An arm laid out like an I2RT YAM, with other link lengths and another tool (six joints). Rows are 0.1 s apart.
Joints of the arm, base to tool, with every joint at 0 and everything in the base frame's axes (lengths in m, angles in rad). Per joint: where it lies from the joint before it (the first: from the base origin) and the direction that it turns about. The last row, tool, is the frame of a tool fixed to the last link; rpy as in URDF.
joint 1: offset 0 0 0.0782 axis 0 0 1
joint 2: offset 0.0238 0.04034 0.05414 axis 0 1 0
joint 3: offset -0.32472 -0.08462 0 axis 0 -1 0
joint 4: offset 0.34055 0.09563 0.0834 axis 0 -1 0
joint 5: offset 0.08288 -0.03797 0.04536 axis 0 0 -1
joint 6: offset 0.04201 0 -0.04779 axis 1 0 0
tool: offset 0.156 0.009 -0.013 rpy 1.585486 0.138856 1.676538
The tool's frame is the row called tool.
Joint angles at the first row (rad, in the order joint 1, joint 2, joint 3, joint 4, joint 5, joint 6):
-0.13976 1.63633 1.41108 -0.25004 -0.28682 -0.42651
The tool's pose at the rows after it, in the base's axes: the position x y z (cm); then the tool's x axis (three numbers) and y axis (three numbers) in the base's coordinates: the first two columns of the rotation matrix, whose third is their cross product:
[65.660, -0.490, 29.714, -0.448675, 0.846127, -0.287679, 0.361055, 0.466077, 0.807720]
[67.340, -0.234, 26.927, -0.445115, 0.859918, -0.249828, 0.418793, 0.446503, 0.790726]
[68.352, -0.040, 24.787, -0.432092, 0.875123, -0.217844, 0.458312, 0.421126, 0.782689]
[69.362, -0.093, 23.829, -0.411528, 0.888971, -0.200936, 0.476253, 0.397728, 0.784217]
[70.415, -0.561, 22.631, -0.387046, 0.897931, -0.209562, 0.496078, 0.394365, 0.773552]
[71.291, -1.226, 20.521, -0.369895, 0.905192, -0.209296, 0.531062, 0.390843, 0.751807]
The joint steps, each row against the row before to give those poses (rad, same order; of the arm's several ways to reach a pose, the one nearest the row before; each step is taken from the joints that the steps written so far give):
0.02765 0.09225 0.06600 -0.02139 0.01984 0.01690
0.01388 0.07831 0.04915 -0.02459 0.02760 0.02602
0.00922 0.04915 0.02002 -0.00163 0.01995 0.03222
0.00461 0.03527 0.02133 0.00929 0.01689 0.02919
0.00461 0.03833 0.02301 0.00762 0.03676 0.00769
0.00002 0.04909 0.02612 -0.00763 0.03069 0.00309

